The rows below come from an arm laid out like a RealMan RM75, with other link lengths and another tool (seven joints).
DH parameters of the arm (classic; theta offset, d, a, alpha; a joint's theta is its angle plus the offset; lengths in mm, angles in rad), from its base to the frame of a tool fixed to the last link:
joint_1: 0 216.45 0 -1.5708
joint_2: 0 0 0 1.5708
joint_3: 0 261.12 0 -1.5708
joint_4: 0 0 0 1.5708
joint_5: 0 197.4 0 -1.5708
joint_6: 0 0 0 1.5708
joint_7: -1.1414 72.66 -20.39 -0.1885
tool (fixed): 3.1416 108.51 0 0
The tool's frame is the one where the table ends.
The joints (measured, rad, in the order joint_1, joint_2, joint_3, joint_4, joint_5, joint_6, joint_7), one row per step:
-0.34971, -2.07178, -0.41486, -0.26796, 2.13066, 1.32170, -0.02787
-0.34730, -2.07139, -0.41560, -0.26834, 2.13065, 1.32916, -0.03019
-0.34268, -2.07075, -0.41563, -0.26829, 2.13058, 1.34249, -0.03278
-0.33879, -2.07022, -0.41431, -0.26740, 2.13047, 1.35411, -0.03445
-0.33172, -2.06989, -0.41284, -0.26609, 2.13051, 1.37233, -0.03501
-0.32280, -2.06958, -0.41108, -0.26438, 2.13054, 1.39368, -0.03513
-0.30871, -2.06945, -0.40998, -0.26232, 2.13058, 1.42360, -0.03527
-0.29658, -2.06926, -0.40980, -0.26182, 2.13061, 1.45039, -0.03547
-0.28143, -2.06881, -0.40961, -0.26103, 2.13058, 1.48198, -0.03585
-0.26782, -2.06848, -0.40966, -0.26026, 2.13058, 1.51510, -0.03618
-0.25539, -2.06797, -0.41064, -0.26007, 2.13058, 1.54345, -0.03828
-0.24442, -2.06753, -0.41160, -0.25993, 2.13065, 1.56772, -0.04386
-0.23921, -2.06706, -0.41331, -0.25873, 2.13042, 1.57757, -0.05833
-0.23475, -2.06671, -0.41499, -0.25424, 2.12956, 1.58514, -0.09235
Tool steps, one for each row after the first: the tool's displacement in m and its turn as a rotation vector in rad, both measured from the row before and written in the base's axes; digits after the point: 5 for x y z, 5 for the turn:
0.00023, -0.00074, 0.00117, 0.00414, -0.00512, -0.00237
0.00019, -0.00158, 0.00188, 0.00697, -0.00669, -0.00460
0.00007, -0.00153, 0.00145, 0.00529, -0.00413, -0.00459
-0.00005, -0.00267, 0.00212, 0.00918, -0.00520, -0.00653
-0.00026, -0.00336, 0.00245, 0.01092, -0.00543, -0.00709
-0.00071, -0.00506, 0.00354, 0.01636, -0.00841, -0.00784
-0.00022, -0.00439, 0.00326, 0.01527, -0.00881, -0.00760
-0.00058, -0.00547, 0.00396, 0.01821, -0.00989, -0.00800
0.00009, -0.00525, 0.00414, 0.01938, -0.01026, -0.01062
-0.00011, -0.00467, 0.00380, 0.01678, -0.01063, -0.00791
-0.00012, -0.00417, 0.00336, 0.01294, -0.01237, -0.00625
-0.00054, -0.00178, 0.00208, 0.00164, -0.01505, -0.00002
-0.00113, -0.00154, 0.00250, -0.00730, -0.02930, 0.00321

